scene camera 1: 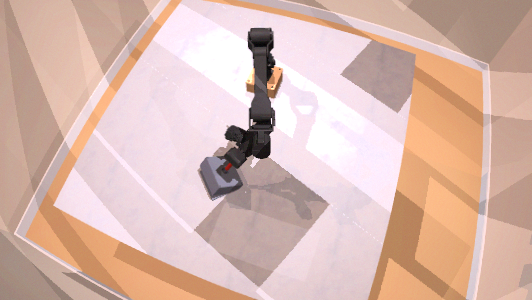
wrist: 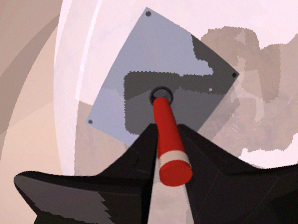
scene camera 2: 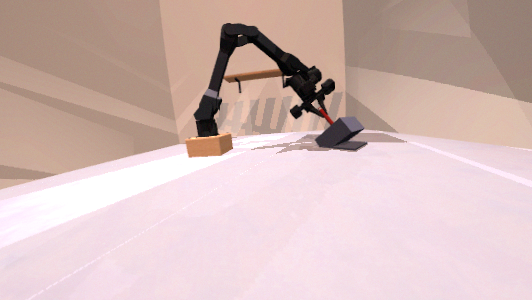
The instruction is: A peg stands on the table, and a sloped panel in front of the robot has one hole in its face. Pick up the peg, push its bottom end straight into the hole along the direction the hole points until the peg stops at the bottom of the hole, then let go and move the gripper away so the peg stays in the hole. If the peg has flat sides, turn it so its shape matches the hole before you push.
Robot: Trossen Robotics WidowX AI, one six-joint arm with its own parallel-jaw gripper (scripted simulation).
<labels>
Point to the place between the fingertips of my gripper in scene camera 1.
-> At 232,162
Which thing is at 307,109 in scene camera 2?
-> My gripper.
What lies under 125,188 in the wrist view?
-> My gripper.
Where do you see a sloped panel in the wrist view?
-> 157,53
</labels>
